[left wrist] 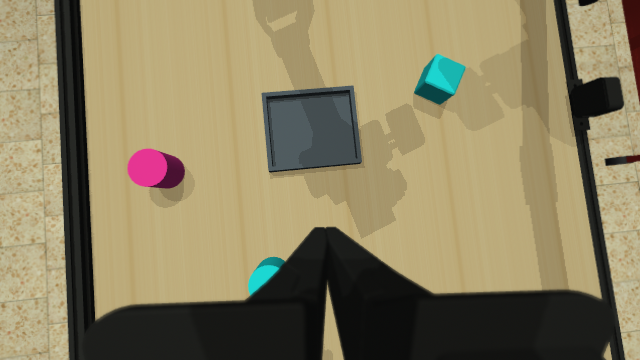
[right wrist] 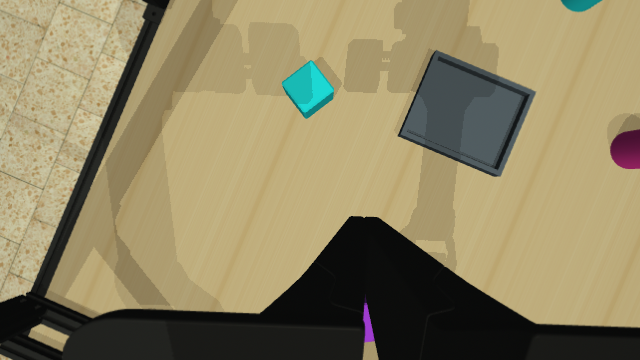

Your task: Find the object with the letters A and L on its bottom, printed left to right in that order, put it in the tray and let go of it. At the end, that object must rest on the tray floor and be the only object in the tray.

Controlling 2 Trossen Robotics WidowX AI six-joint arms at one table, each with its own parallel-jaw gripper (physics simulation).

In view: the left gripper (left wrist: 324, 237), the right gripper (right wrist: 362, 230), a pink cylinder (left wrist: 150, 168) and a grey tray (right wrist: 465, 113).
The grey tray shows as well in the left wrist view (left wrist: 310, 128).
